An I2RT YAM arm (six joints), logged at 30 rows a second.
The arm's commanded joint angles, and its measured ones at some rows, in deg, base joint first. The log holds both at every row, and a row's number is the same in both.
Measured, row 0:
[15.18 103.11 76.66 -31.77 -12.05 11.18]
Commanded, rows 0 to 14:
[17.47 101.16 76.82 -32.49 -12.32 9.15]
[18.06 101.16 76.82 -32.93 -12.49 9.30]
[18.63 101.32 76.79 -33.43 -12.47 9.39]
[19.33 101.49 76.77 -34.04 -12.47 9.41]
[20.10 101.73 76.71 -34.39 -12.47 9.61]
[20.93 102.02 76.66 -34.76 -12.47 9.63]
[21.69 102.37 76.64 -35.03 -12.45 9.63]
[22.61 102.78 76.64 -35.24 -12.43 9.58]
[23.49 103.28 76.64 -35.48 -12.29 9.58]
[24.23 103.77 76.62 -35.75 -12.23 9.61]
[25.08 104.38 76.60 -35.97 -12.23 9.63]
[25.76 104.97 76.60 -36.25 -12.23 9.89]
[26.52 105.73 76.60 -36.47 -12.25 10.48]
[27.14 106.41 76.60 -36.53 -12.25 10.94]
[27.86 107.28 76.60 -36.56 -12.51 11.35]
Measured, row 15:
[26.24 104.79 76.66 -36.27 -12.16 10.24]
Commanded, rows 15 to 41:
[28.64 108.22 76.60 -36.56 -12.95 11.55]
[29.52 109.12 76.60 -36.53 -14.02 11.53]
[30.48 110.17 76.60 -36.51 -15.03 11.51]
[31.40 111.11 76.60 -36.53 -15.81 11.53]
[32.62 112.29 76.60 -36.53 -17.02 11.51]
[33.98 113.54 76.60 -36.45 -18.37 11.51]
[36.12 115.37 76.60 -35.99 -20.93 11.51]
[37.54 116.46 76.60 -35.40 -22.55 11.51]
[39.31 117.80 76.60 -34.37 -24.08 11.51]
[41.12 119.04 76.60 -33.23 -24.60 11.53]
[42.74 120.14 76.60 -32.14 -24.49 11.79]
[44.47 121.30 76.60 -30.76 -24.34 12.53]
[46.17 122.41 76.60 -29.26 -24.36 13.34]
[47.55 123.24 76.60 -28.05 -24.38 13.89]
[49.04 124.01 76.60 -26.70 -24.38 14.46]
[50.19 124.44 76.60 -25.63 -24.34 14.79]
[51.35 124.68 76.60 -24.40 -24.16 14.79]
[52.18 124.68 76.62 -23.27 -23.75 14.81]
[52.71 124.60 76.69 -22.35 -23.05 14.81]
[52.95 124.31 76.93 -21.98 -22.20 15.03]
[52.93 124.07 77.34 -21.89 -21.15 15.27]
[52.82 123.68 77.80 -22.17 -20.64 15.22]
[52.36 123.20 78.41 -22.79 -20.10 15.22]
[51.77 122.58 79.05 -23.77 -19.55 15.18]
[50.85 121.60 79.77 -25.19 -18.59 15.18]
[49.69 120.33 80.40 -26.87 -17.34 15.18]
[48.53 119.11 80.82 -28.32 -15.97 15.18]
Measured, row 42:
[51.86 121.32 79.55 -26.02 -21.82 14.68]
